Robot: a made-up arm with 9 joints.
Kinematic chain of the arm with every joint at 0, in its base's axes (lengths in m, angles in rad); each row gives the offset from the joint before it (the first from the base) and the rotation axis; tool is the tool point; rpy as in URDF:
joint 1: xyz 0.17 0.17 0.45 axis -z
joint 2: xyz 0.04 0 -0.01 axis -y
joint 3: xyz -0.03 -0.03 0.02 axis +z
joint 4: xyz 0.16 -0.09 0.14 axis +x
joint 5: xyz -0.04 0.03 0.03 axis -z
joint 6: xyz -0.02 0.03 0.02 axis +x
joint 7: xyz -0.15 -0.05 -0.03 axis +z
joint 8: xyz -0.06 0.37 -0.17 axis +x
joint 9: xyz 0.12 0 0.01 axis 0.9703 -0.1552 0.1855
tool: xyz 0 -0.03 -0.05 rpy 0.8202 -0.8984 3.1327
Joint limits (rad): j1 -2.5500..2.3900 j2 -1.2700..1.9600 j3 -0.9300..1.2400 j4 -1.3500..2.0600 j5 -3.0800..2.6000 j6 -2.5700..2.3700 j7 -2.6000..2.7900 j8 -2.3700..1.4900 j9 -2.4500..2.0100
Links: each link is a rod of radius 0.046 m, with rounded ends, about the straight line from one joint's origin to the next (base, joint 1, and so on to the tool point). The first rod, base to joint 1, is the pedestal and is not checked.
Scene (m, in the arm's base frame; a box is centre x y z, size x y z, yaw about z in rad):
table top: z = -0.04
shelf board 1: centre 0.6 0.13 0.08 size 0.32 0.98 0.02 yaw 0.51
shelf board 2: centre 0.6 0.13 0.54 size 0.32 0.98 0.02 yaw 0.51
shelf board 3: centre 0.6 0.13 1 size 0.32 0.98 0.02 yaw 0.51
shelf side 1: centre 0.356 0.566 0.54 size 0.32 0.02 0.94 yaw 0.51
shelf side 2: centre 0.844 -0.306 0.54 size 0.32 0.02 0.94 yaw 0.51
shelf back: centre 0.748 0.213 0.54 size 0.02 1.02 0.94 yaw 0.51
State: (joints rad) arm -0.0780 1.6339 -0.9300 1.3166 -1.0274 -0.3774 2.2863 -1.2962 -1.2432
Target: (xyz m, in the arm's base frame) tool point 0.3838 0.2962 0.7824
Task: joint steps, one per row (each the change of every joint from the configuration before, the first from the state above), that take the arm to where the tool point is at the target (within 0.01 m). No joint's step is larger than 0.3 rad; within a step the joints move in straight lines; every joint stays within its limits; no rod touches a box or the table.
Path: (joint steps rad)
1: 0.2070 0.0698 0.0673 0.0639 0.0559 -0.0670 0.1259 -0.2685 0.2558
2: 0.2070 0.0698 0.0672 0.0639 0.0558 -0.0670 0.1260 -0.2684 0.2559
3: 0.2070 0.0698 0.0673 0.0639 0.0559 -0.0670 0.1259 -0.2685 0.2558
4: 0.2070 0.0698 0.0672 0.0639 0.0559 -0.0670 0.1259 -0.2684 0.2559
5: -0.2942 0.0117 -0.0218 0.1220 -0.0873 0.2096 -0.0469 0.2792 -0.2467
6: -0.2943 0.0117 -0.0219 0.1219 -0.0873 0.2097 -0.0470 0.2793 -0.2468
7: -0.2943 0.0118 -0.0218 0.1220 -0.0873 0.2097 -0.0469 0.2792 -0.2467
8: -0.2942 0.0117 -0.0218 0.1219 -0.0873 0.2096 -0.0469 0.2792 -0.2467
9: -0.0318 -0.0818 0.1339 -0.0325 -0.0903 -0.1457 -0.1502 -0.1200 -0.1097
10: -0.0317 -0.0817 0.1338 -0.0325 -0.0903 -0.1457 -0.1501 -0.1200 -0.1097

